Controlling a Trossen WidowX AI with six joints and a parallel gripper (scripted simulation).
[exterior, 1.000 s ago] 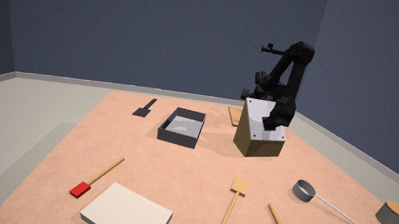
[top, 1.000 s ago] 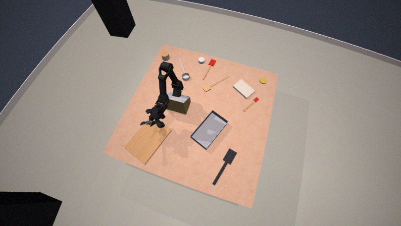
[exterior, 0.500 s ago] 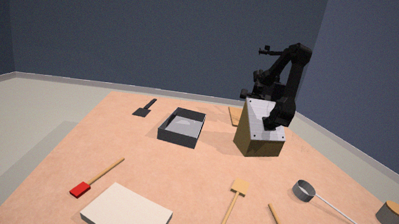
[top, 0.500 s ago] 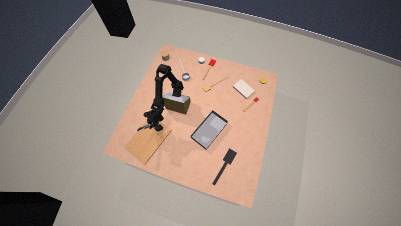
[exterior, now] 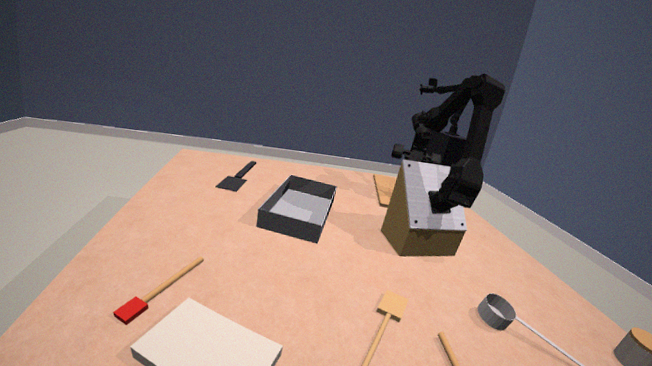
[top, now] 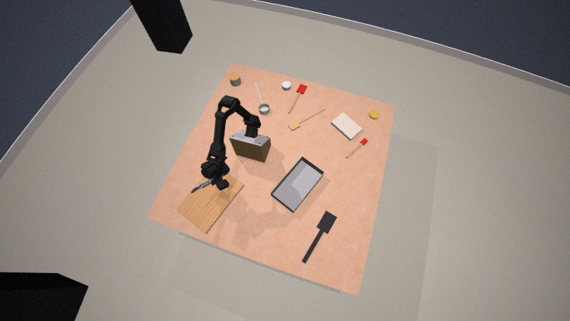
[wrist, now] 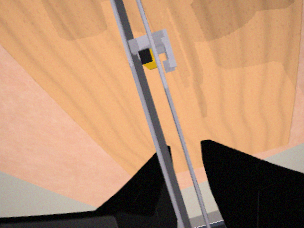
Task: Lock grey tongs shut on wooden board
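Now: the yellow slider 50 mm to the left of my gripper tip and 20 mm ahead of it. From my gripper tip the other things lie so: roasting tin: 470 mm ahead, 150 mm to the left, 100 mm below; then wooden board: 120 mm below, 50 mm to the right, 30 mm behind; then black spatula: 650 mm ahead, 130 mm below, 110 mm to the right.
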